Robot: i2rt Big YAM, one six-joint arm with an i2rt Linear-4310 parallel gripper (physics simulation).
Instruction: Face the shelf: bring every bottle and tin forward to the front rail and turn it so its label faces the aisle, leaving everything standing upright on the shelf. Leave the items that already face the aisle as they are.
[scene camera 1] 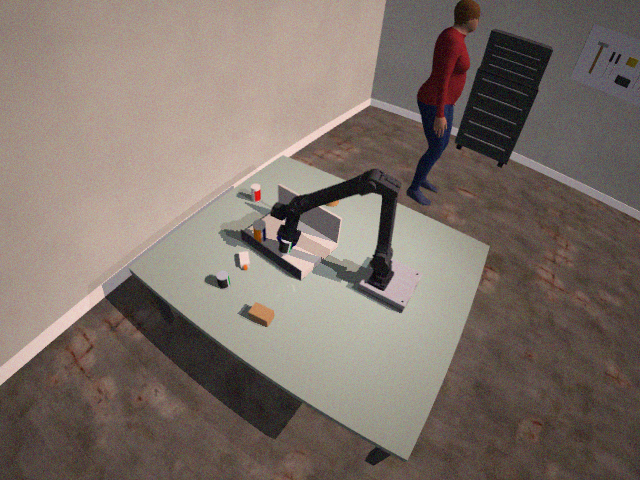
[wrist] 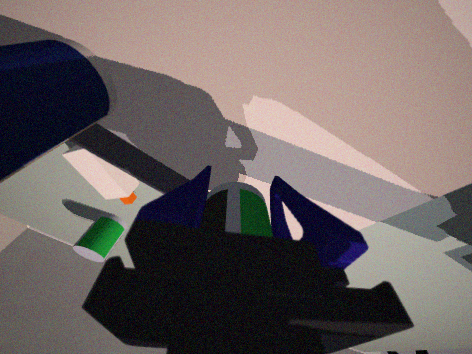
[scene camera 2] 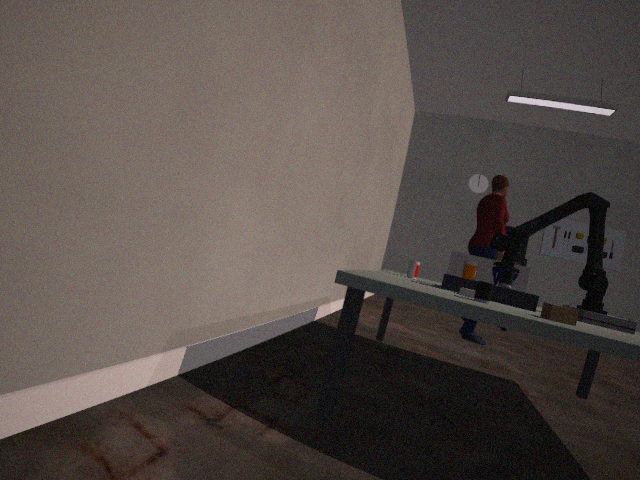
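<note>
My gripper is shut on a grey tin with a black and a green side. The tin is over the shelf, close behind its dark front rail; its shadow lies apart from it in the wrist view, so it seems raised off the shelf floor. In scene camera 1 the black side shows towards the rail and a green strip is at the right. An orange and blue bottle stands upright at the shelf's left end, near the rail; its blue side looms in the wrist view.
Off the shelf are a red and white bottle, a second black and green tin, a white item with an orange end and a brown block. The shelf's grey back panel stands behind the gripper.
</note>
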